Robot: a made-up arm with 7 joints. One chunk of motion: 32 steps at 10 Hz.
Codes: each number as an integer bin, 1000 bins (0 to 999) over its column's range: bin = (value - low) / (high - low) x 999, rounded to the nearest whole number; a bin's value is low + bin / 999 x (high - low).
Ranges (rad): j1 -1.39..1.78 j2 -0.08..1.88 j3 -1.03..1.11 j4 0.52..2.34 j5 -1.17..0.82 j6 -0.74..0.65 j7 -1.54..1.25
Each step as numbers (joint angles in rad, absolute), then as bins.
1 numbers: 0.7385 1.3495 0.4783 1.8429 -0.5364 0.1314 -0.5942
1 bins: 671 729 704 726 318 626 339
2 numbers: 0.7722 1.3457 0.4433 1.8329 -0.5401 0.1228 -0.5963
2 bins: 681 727 688 721 316 620 338
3 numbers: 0.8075 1.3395 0.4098 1.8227 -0.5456 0.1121 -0.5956
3 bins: 693 724 672 715 313 612 338
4 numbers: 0.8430 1.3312 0.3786 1.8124 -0.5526 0.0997 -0.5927
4 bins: 704 719 658 709 310 603 339
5 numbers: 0.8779 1.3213 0.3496 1.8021 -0.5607 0.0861 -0.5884
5 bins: 715 714 644 704 306 594 341
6 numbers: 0.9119 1.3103 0.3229 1.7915 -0.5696 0.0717 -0.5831
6 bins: 725 709 632 698 301 583 343
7 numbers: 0.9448 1.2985 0.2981 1.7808 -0.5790 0.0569 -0.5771
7 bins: 736 703 620 692 297 573 345
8 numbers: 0.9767 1.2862 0.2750 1.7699 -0.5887 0.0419 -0.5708
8 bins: 746 696 609 686 292 562 347
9 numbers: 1.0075 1.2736 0.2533 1.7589 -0.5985 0.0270 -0.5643
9 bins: 756 690 599 680 287 551 349
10 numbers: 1.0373 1.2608 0.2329 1.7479 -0.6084 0.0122 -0.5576
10 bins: 765 683 590 674 282 541 352
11 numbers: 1.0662 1.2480 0.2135 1.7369 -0.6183 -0.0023 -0.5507
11 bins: 774 677 580 668 277 530 354
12 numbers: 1.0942 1.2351 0.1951 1.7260 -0.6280 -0.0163 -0.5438
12 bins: 783 670 572 662 272 520 357
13 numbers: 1.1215 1.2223 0.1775 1.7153 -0.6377 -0.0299 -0.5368
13 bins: 791 664 564 656 267 510 359
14 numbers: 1.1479 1.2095 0.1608 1.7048 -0.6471 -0.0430 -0.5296
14 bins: 800 657 556 650 263 501 362
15 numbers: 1.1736 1.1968 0.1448 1.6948 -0.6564 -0.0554 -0.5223
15 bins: 808 651 548 645 258 492 364
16 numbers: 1.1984 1.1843 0.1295 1.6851 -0.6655 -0.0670 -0.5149
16 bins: 816 644 541 640 253 484 367
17 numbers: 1.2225 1.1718 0.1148 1.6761 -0.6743 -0.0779 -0.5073
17 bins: 823 638 534 635 249 476 370
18 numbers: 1.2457 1.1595 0.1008 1.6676 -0.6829 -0.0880 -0.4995
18 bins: 831 632 528 630 245 469 373
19 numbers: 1.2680 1.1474 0.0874 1.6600 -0.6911 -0.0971 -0.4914
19 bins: 838 626 522 626 240 462 375
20 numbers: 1.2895 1.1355 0.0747 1.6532 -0.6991 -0.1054 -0.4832
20 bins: 844 620 516 622 236 456 378
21 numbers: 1.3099 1.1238 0.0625 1.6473 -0.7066 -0.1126 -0.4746
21 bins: 851 614 510 619 233 451 381
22 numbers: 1.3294 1.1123 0.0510 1.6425 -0.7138 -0.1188 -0.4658
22 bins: 857 608 505 616 229 446 385
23 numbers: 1.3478 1.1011 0.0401 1.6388 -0.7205 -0.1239 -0.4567
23 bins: 863 602 500 614 226 443 388
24 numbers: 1.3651 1.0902 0.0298 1.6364 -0.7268 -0.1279 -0.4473
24 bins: 868 596 495 613 222 440 391
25 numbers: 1.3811 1.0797 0.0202 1.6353 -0.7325 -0.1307 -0.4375
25 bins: 873 591 490 612 220 438 395
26 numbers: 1.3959 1.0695 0.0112 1.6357 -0.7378 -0.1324 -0.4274
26 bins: 878 586 486 612 217 437 398
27 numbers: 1.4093 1.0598 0.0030 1.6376 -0.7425 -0.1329 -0.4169
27 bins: 882 581 482 613 215 436 402
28 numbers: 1.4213 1.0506 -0.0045 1.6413 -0.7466 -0.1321 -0.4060
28 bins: 886 576 479 615 213 437 406
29 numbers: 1.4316 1.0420 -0.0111 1.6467 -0.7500 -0.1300 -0.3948
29 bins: 889 572 476 618 211 438 410
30 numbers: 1.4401 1.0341 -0.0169 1.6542 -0.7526 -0.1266 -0.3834
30 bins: 892 568 473 623 210 441 414
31 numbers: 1.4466 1.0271 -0.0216 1.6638 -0.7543 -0.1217 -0.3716
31 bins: 894 564 471 628 209 444 418
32 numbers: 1.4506 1.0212 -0.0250 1.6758 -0.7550 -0.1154 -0.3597
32 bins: 895 561 469 634 208 449 423
